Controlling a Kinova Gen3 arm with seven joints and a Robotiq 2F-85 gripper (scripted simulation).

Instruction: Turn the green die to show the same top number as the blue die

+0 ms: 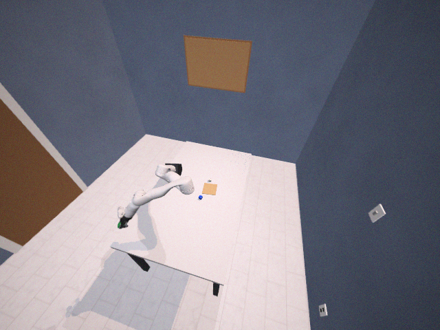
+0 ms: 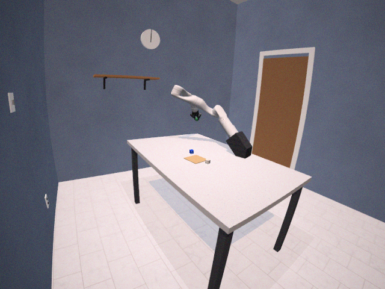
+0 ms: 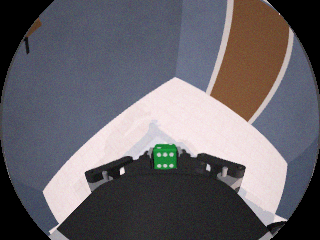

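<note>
My hand is 59 cm to the right of the tan mat, 54 cm short of it and 21 cm above it. From my hand the other things lie so: white die 70 cm to the left, 53 cm ahead, 20 cm below; green die 1 cm below; blue die 48 cm ahead, 46 cm to the left, 20 cm below.
</note>
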